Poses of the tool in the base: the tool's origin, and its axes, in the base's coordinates. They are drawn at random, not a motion.
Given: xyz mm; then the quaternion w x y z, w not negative.
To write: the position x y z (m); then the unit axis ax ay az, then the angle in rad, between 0 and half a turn. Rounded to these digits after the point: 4 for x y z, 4 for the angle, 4 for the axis.
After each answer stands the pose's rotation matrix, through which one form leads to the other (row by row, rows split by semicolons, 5 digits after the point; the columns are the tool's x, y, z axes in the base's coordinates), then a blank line. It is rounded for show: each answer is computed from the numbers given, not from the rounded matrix.
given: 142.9 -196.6 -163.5 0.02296 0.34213 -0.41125 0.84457
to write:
0.1429 -0.1966 -0.1635 0.3422 -0.4114 0.8448 3.0957
-0.76484 -0.32018 0.55902; -0.24262 -0.66069 -0.71037; 0.59679 -0.67894 0.42764

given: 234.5 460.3 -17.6 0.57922 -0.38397 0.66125 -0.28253
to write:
0.2345 0.4603 -0.0176 -0.4710 0.8112 -0.3466 1.9061
-0.03415 -0.18051 0.98298; -0.83509 0.54549 0.07116; -0.54905 -0.81845 -0.16936

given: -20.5 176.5 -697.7 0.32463 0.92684 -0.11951 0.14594
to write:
-0.0205 0.1765 -0.6977 0.9799 -0.1264 0.1543 2.4804
0.92884 -0.31629 0.19293; -0.12678 -0.76067 -0.63664; 0.34812 0.56688 -0.74663

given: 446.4 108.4 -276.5 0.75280 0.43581 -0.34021 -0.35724
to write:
0.4464 0.1084 -0.2765 0.6621 -0.5168 -0.5427 1.4370
0.51327 0.24133 -0.82360; -0.83439 0.36490 -0.41308; 0.20084 0.89923 0.38865

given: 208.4 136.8 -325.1 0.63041 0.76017 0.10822 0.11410
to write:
0.2084 0.1368 -0.3251 0.9793 0.1394 0.1470 1.7774
0.95054 0.02067 0.30992; 0.30839 -0.18175 -0.93374; 0.03702 0.98313 -0.17913

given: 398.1 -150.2 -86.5 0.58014 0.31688 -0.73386 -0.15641
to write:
0.3981 -0.1502 -0.0865 0.3890 -0.9010 -0.1920 1.9038
-0.12604 -0.28361 -0.95062; -0.64658 0.75024 -0.13810; 0.75236 0.59724 -0.27794

